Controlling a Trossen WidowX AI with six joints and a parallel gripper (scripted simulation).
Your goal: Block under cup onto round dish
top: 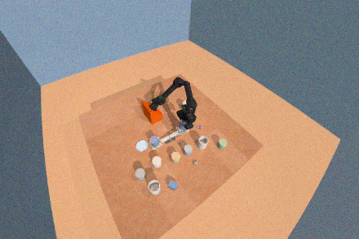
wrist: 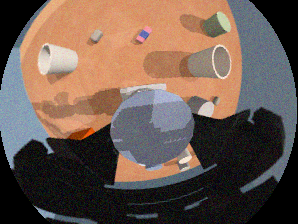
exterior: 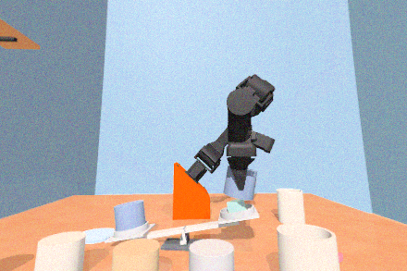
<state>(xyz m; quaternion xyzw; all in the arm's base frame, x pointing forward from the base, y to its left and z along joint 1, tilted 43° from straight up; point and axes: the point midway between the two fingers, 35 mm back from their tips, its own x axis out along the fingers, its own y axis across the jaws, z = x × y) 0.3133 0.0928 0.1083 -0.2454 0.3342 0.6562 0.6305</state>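
The pale green block lies 1 cm to the right of my gripper tip and 5 cm below it. Round my gripper tip: pink-blue block 3 cm ahead, 17 cm to the left, 13 cm below; then green cylinder 30 cm ahead, 20 cm to the left, 10 cm below; then round pale blue dish 8 cm behind, 37 cm to the right, 13 cm below.
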